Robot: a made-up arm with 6 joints.
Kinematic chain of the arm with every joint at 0, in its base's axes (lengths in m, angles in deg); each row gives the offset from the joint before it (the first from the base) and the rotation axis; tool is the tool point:
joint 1: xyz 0 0 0.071 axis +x
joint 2: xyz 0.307 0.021 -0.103 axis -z
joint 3: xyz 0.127 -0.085 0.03 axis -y
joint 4: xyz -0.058 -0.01 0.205 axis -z
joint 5: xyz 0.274 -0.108 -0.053 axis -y
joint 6: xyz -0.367 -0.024 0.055 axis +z
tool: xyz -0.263 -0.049 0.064
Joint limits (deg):
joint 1: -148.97..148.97
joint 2: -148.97..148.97
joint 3: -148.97..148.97
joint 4: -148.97..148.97
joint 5: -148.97..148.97
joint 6: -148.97..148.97
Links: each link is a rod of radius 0.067 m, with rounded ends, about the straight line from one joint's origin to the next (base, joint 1, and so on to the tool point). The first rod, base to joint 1, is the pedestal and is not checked.
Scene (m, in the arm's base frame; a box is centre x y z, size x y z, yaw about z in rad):
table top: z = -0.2
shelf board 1: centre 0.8 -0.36 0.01 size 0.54 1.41 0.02 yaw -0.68
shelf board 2: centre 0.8 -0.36 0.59 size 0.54 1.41 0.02 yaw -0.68
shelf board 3: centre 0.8 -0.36 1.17 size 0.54 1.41 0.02 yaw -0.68
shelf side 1: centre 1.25 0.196 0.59 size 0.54 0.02 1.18 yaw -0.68
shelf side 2: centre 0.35 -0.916 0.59 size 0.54 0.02 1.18 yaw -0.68
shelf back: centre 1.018 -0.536 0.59 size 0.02 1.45 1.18 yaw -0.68
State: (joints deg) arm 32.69 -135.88 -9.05 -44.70 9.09 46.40
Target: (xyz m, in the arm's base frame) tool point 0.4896 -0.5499 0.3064
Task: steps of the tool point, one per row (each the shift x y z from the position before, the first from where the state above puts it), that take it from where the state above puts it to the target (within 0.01 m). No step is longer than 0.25 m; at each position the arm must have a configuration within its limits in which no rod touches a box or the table.
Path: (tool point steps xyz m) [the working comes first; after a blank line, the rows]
Joints at the target: 95.36 -128.58 25.84 -66.99 -35.54 43.50
Straight joint move there: touches shelf board 2.

1: -0.0933 -0.0647 0.0988
2: -0.0946 -0.1424 0.0676
3: -0.0783 -0.1914 -0.0085
4: -0.0508 -0.1849 -0.1063
5: -0.0209 -0.1169 -0.1885
6: 0.0959 -0.0672 0.0641
7: 0.1057 -0.0745 -0.0009
8: 0.0759 -0.0827 -0.0632

